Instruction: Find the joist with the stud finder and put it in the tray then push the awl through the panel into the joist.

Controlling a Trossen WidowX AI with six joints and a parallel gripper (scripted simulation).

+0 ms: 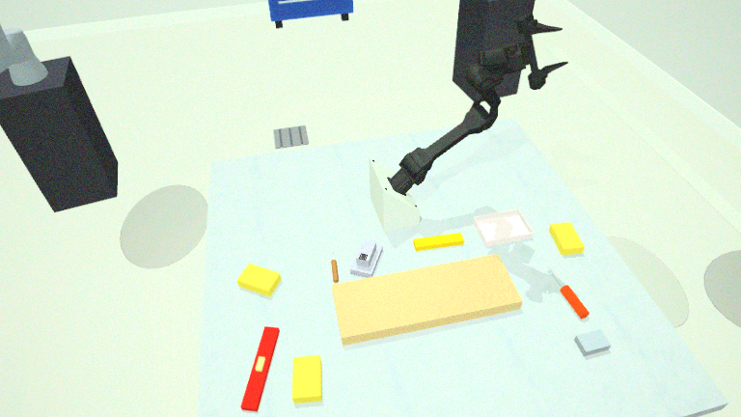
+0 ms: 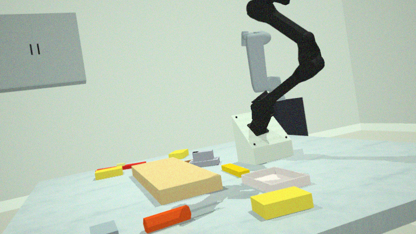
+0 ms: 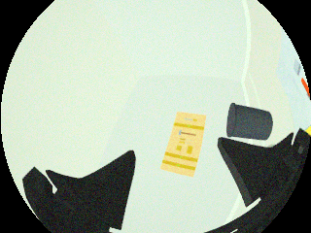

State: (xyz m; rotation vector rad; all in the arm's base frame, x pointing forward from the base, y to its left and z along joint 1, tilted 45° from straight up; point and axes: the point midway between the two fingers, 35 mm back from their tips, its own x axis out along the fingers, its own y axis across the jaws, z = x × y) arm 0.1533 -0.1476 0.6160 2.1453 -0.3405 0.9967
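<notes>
My gripper tip is 50 mm past the grey stud finder, 530 mm to the left of it and 620 mm above it. Round my gripper tip: orange-handled screwdriver 250 mm ahead, 20 mm to the right, 650 mm below; yellow bar 50 mm behind, 280 mm to the right, 650 mm below; pale pink tray 20 mm behind, 50 mm to the right, 650 mm below.
</notes>
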